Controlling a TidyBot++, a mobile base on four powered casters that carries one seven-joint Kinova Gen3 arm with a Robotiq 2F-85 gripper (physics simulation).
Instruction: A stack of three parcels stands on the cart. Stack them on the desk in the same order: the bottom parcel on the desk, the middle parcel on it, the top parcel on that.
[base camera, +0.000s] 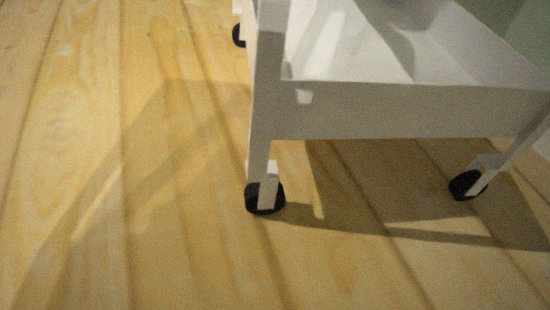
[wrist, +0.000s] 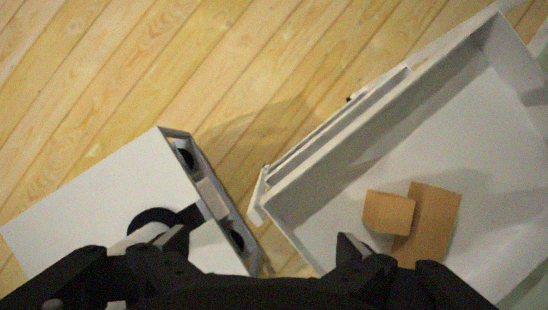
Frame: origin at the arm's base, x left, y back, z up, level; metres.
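Seen in the pictures: gripper, fingertip midpoint: (wrist: 263, 245).
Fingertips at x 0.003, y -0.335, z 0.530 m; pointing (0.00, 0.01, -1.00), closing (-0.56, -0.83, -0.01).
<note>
A point is followed by its place in that frame.
Two orange-brown parcels lie in the top tray of the white cart (base camera: 400, 112) @(x -0.145, y -0.338, z -0.230 m) (wrist: 505, 125) @(x -0.121, y -0.723, z 0.266 m), at the lower right of the wrist view: a small boxy one (wrist: 388, 212) @(x -0.111, y -0.462, z 0.322 m) and a longer one (wrist: 434, 215) @(x -0.153, y -0.518, z 0.318 m) right beside it. In this view the small one partly overlaps the long one's edge; whether they touch is unclear. The long one's near end is partly hidden by the gripper. A third parcel and the desk do not show. My gripper (wrist: 263, 245) @(x 0.003, y -0.335, z 0.530 m) is open and empty, above the gap at the cart's near corner, with both parcels to the right of its right fingertip.
My white base (wrist: 100, 185) @(x 0.196, y 0.061, z -0.014 m) is at the left of the wrist view, close to the cart's corner. In the base view the cart's leg (base camera: 265, 100) @(x -0.010, y -0.309, z -0.210 m) and black casters (base camera: 264, 199) @(x -0.022, y -0.311, z -0.355 m) (base camera: 468, 185) @(x -0.306, y -0.354, z -0.356 m) stand ahead on the wooden floor (base camera: 150, 225) @(x 0.113, y -0.289, z -0.396 m). A green surface (base camera: 532, 40) @(x -0.507, y -0.625, z -0.246 m) is behind the cart.
</note>
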